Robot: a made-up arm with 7 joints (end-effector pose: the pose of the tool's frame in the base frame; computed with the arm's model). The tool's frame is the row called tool. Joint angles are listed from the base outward.
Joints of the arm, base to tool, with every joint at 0 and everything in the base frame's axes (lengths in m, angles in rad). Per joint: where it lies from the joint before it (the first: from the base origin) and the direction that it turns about. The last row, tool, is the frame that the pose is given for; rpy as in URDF.
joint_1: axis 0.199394 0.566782 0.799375 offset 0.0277 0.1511 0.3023
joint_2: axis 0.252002 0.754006 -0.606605 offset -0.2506 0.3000 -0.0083
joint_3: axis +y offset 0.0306 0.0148 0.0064
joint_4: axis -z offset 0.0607 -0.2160 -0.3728
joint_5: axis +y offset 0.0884 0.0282 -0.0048
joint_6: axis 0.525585 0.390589 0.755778 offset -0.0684 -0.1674 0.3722
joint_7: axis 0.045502 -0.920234 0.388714 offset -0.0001 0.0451 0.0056
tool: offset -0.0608 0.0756 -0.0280 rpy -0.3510 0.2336 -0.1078
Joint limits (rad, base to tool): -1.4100..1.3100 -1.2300..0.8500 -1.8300..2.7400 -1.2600..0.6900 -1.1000..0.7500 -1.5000..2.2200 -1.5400..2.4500
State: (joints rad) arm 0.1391 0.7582 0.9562 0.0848 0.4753 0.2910 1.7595
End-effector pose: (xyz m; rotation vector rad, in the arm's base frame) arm -0.3814 0.2182 0.1008 0.4736 0.6132 -0.2718
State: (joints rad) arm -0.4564 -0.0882 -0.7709 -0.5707 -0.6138 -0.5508 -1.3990
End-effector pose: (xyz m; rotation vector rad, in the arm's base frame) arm -0.0947 0.2205 0.1638 -0.0268 -0.2877 -0.6717
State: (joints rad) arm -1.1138 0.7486 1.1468 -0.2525 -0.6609 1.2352 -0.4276
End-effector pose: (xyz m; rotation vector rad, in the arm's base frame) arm -0.3241 0.5266 0.1720 0.9867 0.4033 0.4187
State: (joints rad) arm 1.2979 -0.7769 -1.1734 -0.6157 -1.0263 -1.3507 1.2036
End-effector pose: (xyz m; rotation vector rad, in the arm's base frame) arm 0.1418 0.3031 0.4322 1.5790 -1.4521 -1.6769
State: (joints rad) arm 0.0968 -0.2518 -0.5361 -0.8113 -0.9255 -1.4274 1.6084
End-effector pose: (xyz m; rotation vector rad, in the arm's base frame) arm 0.0597 0.0748 0.2606 -0.0810 -2.9046 -0.9947
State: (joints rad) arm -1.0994 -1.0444 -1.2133 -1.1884 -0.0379 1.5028 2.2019
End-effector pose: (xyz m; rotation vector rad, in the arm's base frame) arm -0.0927 0.3997 0.3901 -0.5940 0.0104 2.4498
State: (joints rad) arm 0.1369 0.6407 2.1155 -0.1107 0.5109 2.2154 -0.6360
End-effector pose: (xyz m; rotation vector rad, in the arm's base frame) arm -0.5931 0.1206 0.0712 -2.0530 -0.5264 -0.1592
